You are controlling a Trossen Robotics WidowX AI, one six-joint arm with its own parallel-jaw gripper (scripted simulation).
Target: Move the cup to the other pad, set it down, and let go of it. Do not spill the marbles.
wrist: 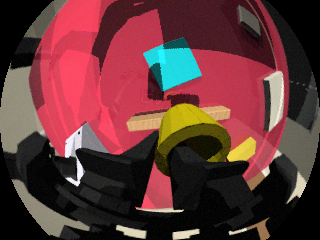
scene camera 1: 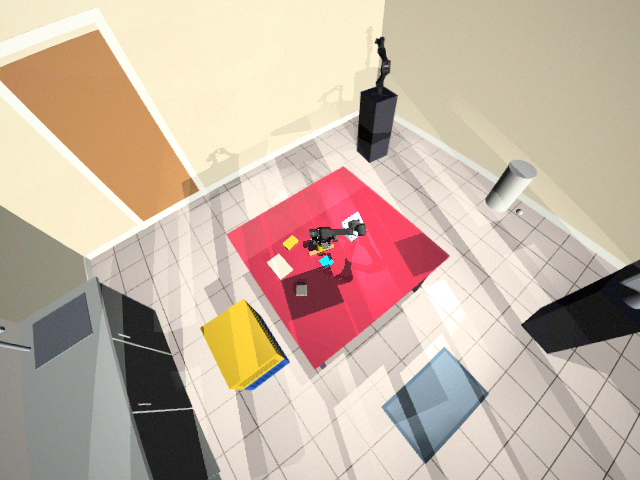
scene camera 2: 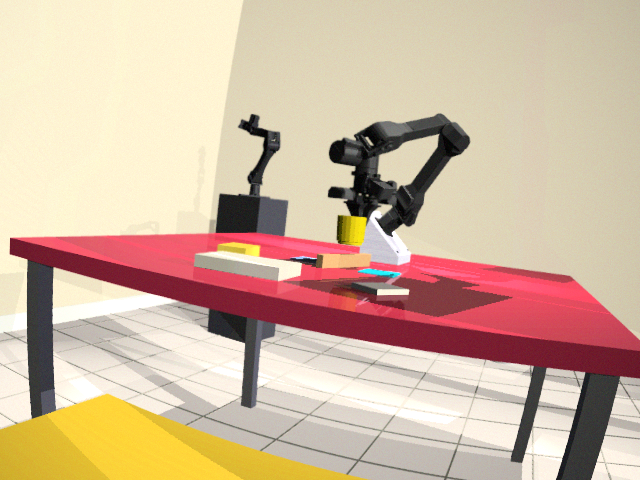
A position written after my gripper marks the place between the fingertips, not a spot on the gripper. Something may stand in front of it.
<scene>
I see my gripper (scene camera 2: 359, 231), a yellow cup (scene camera 2: 350, 229), a cyan pad (wrist: 172, 64) and a tan wooden bar (scene camera 2: 351, 259).
My gripper is seen too in the wrist view (wrist: 163, 134). The tan wooden bar also shows in the wrist view (wrist: 152, 121).
</scene>
